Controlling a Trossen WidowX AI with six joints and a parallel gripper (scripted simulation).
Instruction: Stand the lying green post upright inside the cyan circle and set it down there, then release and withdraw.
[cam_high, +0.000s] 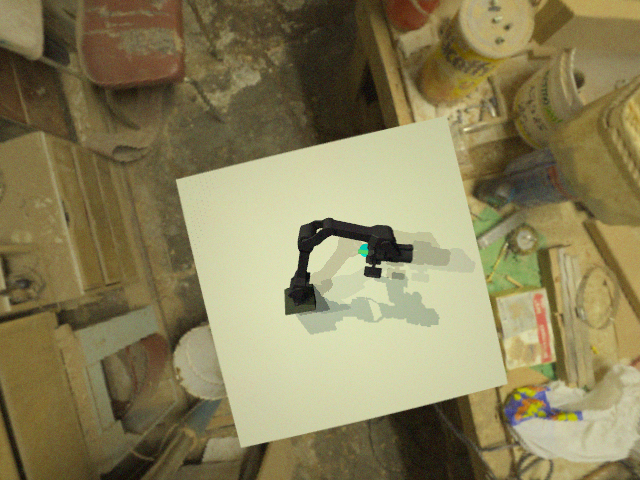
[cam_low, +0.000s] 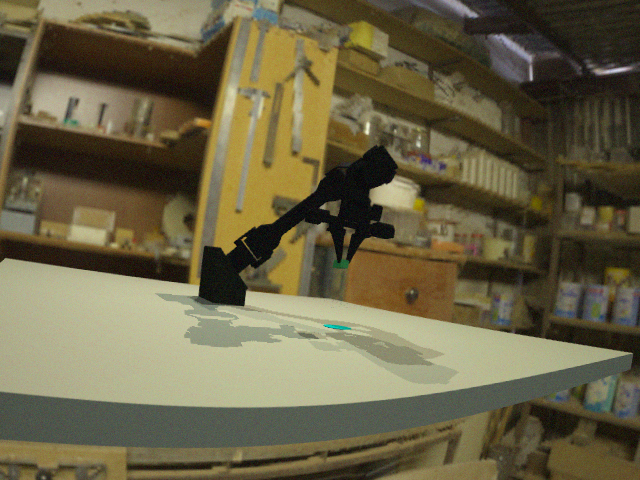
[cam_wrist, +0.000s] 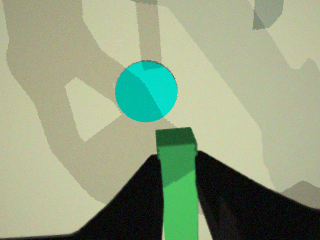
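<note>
Now: gripper tip 140 mm above the cyan circle. From my gripper tip the other things lie so: green post (20 mm behind, 10 mm to the left).
</note>
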